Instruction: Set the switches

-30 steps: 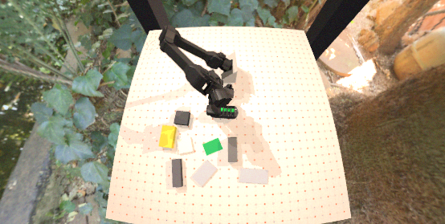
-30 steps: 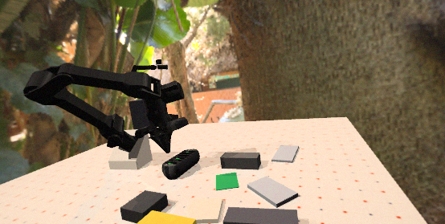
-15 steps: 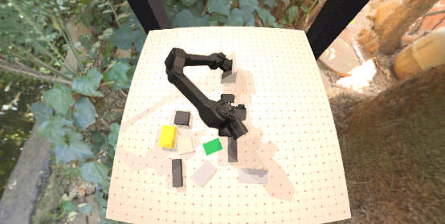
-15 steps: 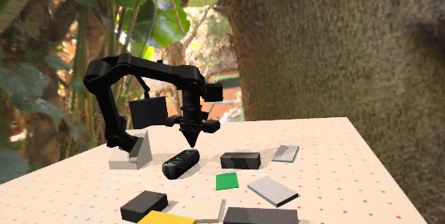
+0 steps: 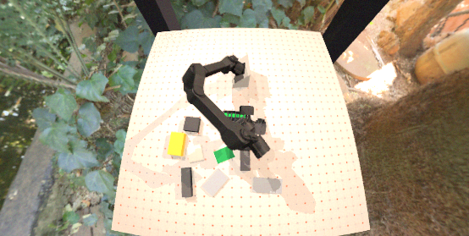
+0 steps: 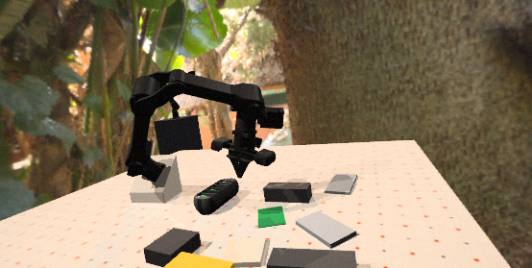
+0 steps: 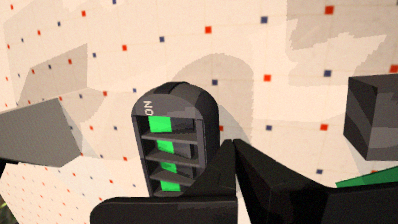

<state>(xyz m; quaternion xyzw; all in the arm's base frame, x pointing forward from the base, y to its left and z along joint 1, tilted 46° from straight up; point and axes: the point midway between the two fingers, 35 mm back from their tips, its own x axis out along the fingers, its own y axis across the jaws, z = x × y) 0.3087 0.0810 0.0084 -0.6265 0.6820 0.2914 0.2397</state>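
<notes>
Now: gripper tip 14 cm short of the dark block, 4 cm above it and 2 cm to the right of it. The rest, counted from my gripper tip: yellow block 33 cm to the right, 12 cm ahead, 4 cm below; cream tile 23 cm to the right, 15 cm ahead, 5 cm below; green tile 14 cm ahead, 9 cm to the right, 6 cm below.
</notes>
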